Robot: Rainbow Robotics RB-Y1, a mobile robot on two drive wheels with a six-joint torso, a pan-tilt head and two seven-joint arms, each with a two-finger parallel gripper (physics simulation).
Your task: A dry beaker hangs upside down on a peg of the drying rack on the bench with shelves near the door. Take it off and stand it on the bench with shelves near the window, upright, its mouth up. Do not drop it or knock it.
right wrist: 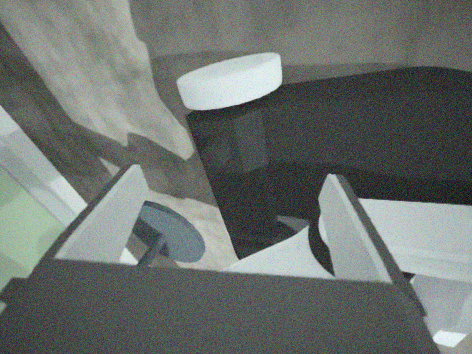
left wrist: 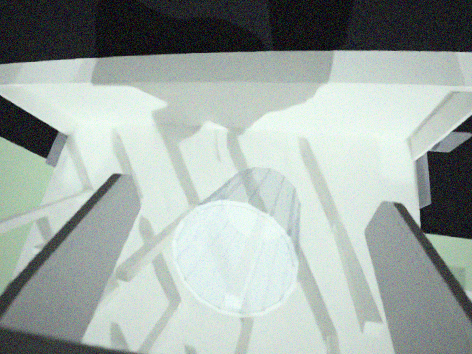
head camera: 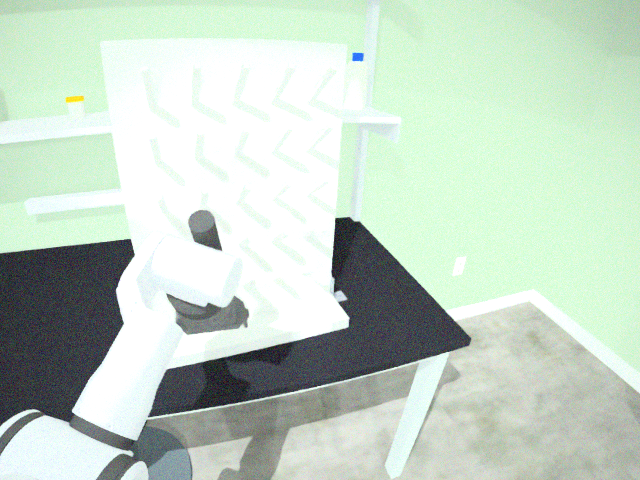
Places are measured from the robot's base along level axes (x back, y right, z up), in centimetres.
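Pixels of known places: left gripper, fingertip midpoint: (left wrist: 252, 203) (head camera: 217, 326); right gripper, fingertip midpoint: (right wrist: 231, 181).
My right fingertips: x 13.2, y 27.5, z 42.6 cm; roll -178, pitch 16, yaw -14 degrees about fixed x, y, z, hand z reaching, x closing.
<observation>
Behind a point stands the place of what it marks.
The clear beaker (left wrist: 235, 257) @(x -45.5, y -0.4, z 91.8 cm) hangs on a peg of the white drying rack (head camera: 222, 51) @(x -58.7, y 3.5, z 137.5 cm) (left wrist: 400, 67) @(x -45.3, y -9.5, z 77.9 cm), one round end toward the left wrist camera and its body running back toward the board. My left gripper (left wrist: 252, 203) @(x -41.9, y -0.9, z 89.5 cm) is open, its fingers on either side of the beaker with a gap at each side. In the head camera my left arm (head camera: 129, 356) @(x -16.4, y -8.5, z 109.0 cm) covers the lower left of the rack, and the beaker cannot be made out. My right gripper (right wrist: 231, 181) @(x 13.2, y 27.5, z 42.6 cm) is open and empty. The bench near the window cannot be made out.
The rack stands on the black bench (head camera: 387, 299) @(x -59.1, y 44.4, z 76.3 cm), with other pegs around the beaker. A blue-capped bottle (head camera: 356, 85) @(x -97.4, y 44.3, z 129.7 cm) and a yellow-lidded jar (head camera: 75, 107) @(x -96.7, y -38.7, z 125.3 cm) stand on the shelf behind. A blue-grey disc (head camera: 168, 454) @(x -67.6, y -30.3, z 3.2 cm) (right wrist: 180, 235) @(x -46.5, y -40.5, z 3.1 cm) and a white disc (right wrist: 232, 82) show lower down.
</observation>
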